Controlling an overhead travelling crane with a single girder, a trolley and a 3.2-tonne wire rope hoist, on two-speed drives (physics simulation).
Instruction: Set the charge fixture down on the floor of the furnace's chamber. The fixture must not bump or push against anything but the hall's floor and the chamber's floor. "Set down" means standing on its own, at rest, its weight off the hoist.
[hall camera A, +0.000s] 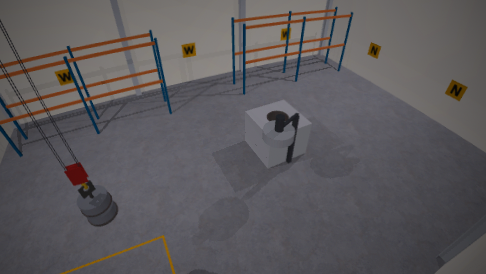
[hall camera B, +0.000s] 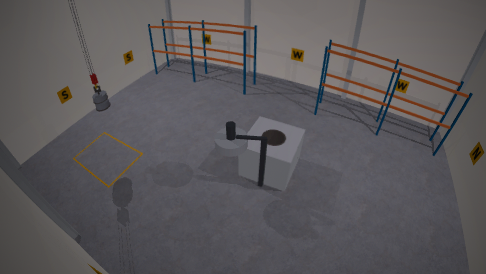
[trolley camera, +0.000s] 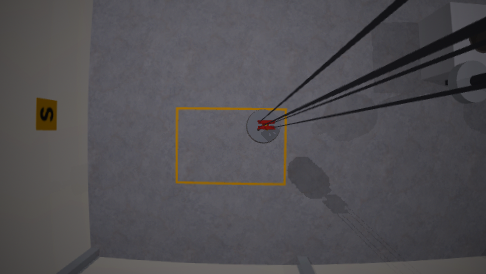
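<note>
The charge fixture (hall camera A: 97, 207) (hall camera B: 101, 101) (trolley camera: 254, 132), a grey ribbed drum, hangs upright and clear of the floor. My gripper, the hook (hall camera A: 86, 186) (hall camera B: 97, 88) under the red block, holds it from above; in the trolley view the red block covers the hook. The furnace (hall camera A: 256, 139) (hall camera B: 276, 173) (trolley camera: 434, 52) is a pale box well apart from the fixture. Its round dark chamber opening (hall camera A: 273, 115) (hall camera B: 274, 137) is uncovered; the chamber's floor is hidden. The round grey lid (hall camera A: 276, 138) (hall camera B: 229, 145) (trolley camera: 464, 86) hangs beside the opening on a black swing arm (hall camera A: 291, 147) (hall camera B: 262, 162).
A yellow floor rectangle (hall camera A: 163, 236) (hall camera B: 123, 143) (trolley camera: 176, 145) lies beneath the fixture's corner of the trolley view. Blue-and-orange racks stand along the W wall: one rack (hall camera A: 162, 75) (hall camera B: 245, 62) and another rack (hall camera A: 244, 60) (hall camera B: 321, 81). The furnace's lid and arm rise beside its opening.
</note>
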